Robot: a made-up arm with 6 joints.
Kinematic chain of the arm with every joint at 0, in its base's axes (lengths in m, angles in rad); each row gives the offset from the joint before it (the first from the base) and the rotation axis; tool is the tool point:
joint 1: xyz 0 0 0.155 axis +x
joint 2: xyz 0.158 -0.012 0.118 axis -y
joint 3: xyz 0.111 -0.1 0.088 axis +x
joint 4: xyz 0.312 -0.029 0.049 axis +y
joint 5: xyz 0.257 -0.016 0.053 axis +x
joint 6: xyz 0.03 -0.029 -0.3 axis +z
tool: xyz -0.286 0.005 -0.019
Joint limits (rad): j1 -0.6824..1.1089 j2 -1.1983..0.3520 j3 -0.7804..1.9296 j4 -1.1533..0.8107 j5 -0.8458..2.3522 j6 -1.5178..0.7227
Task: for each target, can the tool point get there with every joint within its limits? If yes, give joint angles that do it. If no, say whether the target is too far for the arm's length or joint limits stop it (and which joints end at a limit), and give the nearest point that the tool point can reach.
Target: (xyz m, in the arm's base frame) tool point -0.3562 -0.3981 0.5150
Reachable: no: joint limits stop it (at a limit: joint 2, joint 4, joint 5) | nearest point 0.0735 -0.4561 0.5674 | short by 0.437 m
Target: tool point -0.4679 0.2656 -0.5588
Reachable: no: joint limits stop it (at a limit: joint 2, joint 5, joint 6) | nearest point 0.0055 0.1666 -0.2926 | short by 0.552 m
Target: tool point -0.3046 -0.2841 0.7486
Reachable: no: joint limits stop it (at a limit: joint 2, joint 4, joint 5) | nearest point 0.0670 -0.2909 0.7627 | short by 0.372 m
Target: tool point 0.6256 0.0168 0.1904
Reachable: yes | joints 0.2258 0.1960 0.3845 0.3253 -0.3894 -0.9641
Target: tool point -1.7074 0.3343 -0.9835
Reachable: no: too far | nearest point -0.0023 0.1304 -0.2890 | short by 1.852 m
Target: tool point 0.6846 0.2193 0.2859
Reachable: yes | joints 0.9051 -0.6301 -0.2046 0.0689 1.0805 -0.9324
